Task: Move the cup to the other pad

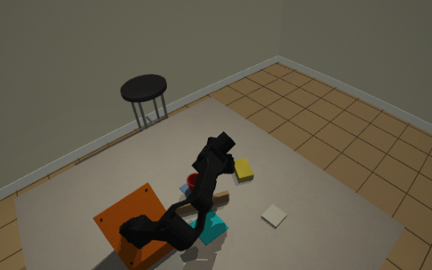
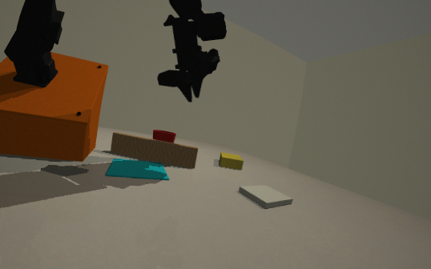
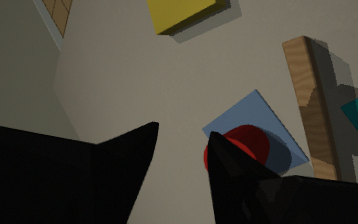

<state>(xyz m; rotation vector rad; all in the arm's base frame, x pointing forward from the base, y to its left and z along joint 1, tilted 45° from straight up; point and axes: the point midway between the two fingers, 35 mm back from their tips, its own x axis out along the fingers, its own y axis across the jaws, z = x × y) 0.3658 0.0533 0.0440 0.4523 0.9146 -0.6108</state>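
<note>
My gripper tip is 50 mm past the red cup, 70 mm to the right of it and 150 mm above it. Round my gripper tip: wooden block 90 mm behind, 10 mm to the right, 170 mm below; teal pad 130 mm behind, 100 mm to the right, 200 mm below.
</note>
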